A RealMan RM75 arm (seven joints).
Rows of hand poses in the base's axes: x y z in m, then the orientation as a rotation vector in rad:
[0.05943, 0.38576, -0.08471, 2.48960, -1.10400, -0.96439]
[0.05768, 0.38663, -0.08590, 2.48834, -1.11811, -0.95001]
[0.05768, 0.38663, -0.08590, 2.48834, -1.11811, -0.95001]
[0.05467, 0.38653, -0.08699, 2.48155, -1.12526, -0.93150]
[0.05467, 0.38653, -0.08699, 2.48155, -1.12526, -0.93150]
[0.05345, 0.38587, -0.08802, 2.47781, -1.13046, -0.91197]
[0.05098, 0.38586, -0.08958, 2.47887, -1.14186, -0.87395]
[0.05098, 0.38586, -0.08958, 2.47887, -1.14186, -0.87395]
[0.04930, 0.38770, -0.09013, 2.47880, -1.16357, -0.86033]
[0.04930, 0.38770, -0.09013, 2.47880, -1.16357, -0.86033]
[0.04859, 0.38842, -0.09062, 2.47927, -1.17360, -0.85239]
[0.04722, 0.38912, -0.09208, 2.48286, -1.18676, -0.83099]
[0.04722, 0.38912, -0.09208, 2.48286, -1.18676, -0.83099]
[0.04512, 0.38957, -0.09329, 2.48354, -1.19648, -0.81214]
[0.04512, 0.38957, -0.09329, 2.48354, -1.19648, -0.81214]
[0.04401, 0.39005, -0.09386, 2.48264, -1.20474, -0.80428]
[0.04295, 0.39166, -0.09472, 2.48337, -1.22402, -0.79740]
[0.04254, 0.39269, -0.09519, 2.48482, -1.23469, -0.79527]
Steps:
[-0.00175, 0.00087, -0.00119, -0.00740, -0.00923, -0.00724]
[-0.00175, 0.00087, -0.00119, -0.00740, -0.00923, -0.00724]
[-0.00476, 0.00077, -0.00228, -0.02163, -0.01604, -0.00886]
[-0.00476, 0.00077, -0.00228, -0.02163, -0.01604, -0.00886]
[-0.00598, 0.00011, -0.00331, -0.03414, -0.02461, -0.00896]
[-0.00845, 0.00010, -0.00487, -0.05170, -0.04614, -0.01019]
[-0.00845, 0.00010, -0.00487, -0.05170, -0.04614, -0.01019]
[-0.01013, 0.00194, -0.00542, -0.05663, -0.05757, -0.02321]
[-0.01013, 0.00194, -0.00542, -0.05663, -0.05757, -0.02321]
[-0.01084, 0.00266, -0.00591, -0.05927, -0.06394, -0.02894]
[-0.01221, 0.00336, -0.00737, -0.06578, -0.07927, -0.03457]
[-0.01221, 0.00336, -0.00737, -0.06578, -0.07927, -0.03457]
[-0.01431, 0.00381, -0.00858, -0.07350, -0.09115, -0.03827]
[-0.01431, 0.00381, -0.00858, -0.07350, -0.09115, -0.03827]
[-0.01542, 0.00429, -0.00915, -0.07715, -0.09646, -0.04283]
[-0.01648, 0.00590, -0.01001, -0.07777, -0.10455, -0.05540]
[-0.01689, 0.00693, -0.01048, -0.07643, -0.10873, -0.06262]

